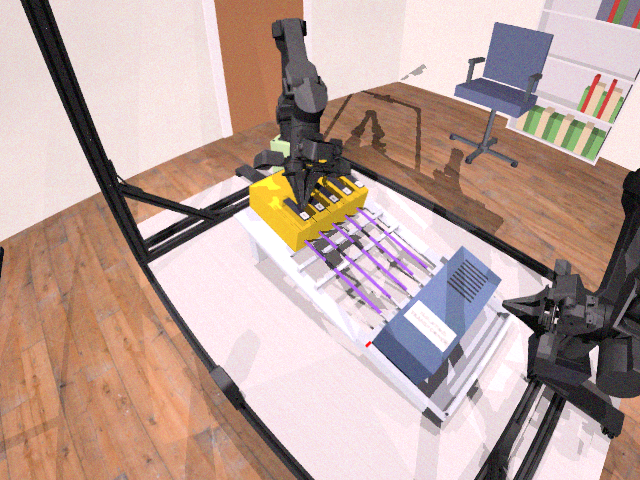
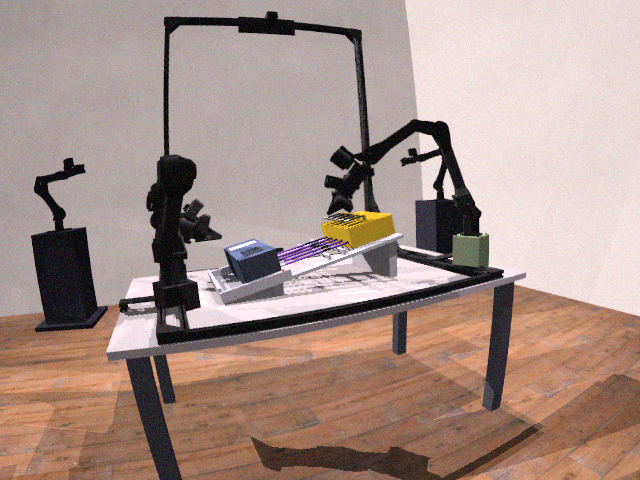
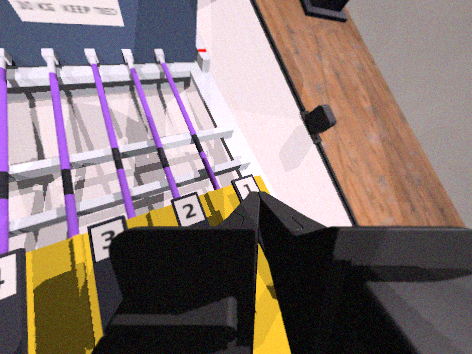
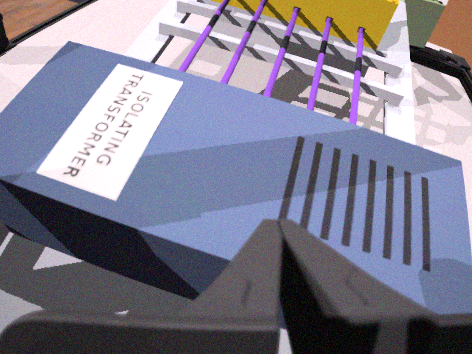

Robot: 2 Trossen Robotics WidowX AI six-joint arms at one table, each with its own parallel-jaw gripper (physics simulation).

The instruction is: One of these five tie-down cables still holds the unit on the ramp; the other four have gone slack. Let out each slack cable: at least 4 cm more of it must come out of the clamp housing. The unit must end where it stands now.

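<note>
The yellow clamp housing [image 1: 271, 214] [image 2: 374, 227] [image 4: 345, 17] sits at the ramp's high end, with dark numbered levers. Several purple cables, each with a black band, run down to the blue unit [image 1: 403, 341] [image 2: 253, 260] [image 3: 150, 37] [image 4: 210, 150] at the low end of the ramp [image 1: 330, 304] [image 3: 220, 107]. Slack is hard to tell by eye. My left gripper [image 1: 302, 205] [image 3: 257, 198] is shut and empty, its tips at the lever labelled 1 [image 3: 246, 187], which it partly hides. My right gripper [image 1: 506, 304] [image 4: 275, 233] is shut and empty, beyond the unit's low side.
A red mark [image 1: 368, 344] [image 3: 202, 50] is on the ramp's side rail beside the unit. A green box [image 1: 279, 148] [image 2: 470, 250] stands by the left arm's base. White crossbars lie under the cables. A black frame [image 2: 289, 314] borders the table, with uprights and an overhead bar.
</note>
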